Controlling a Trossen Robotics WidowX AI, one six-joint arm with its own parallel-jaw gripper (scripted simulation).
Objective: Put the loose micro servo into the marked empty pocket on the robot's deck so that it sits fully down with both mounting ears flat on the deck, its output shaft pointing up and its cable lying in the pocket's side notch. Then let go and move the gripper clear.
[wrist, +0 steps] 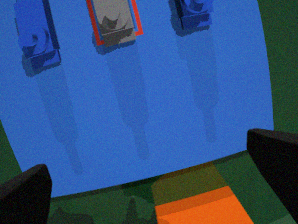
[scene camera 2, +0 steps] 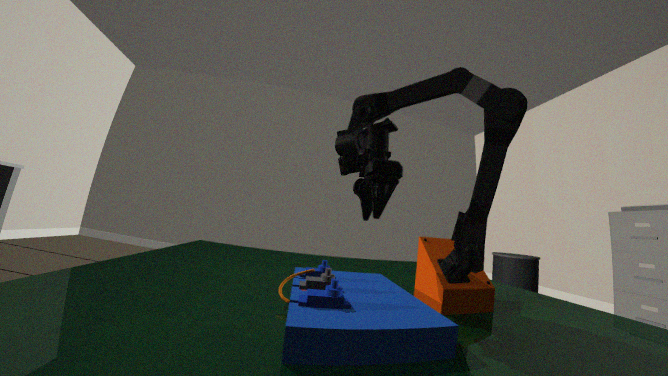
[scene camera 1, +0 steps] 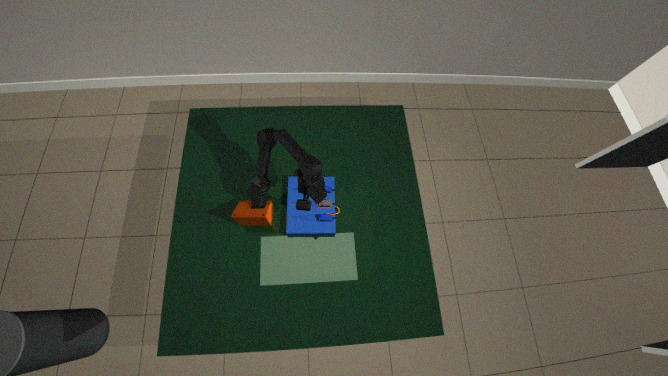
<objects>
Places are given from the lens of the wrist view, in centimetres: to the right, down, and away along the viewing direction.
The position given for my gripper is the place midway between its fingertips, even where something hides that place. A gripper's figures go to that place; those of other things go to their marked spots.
my gripper (wrist: 150,159): 0, 2, 10
blue deck (wrist: 171,99): 2, -1, 24
</objects>
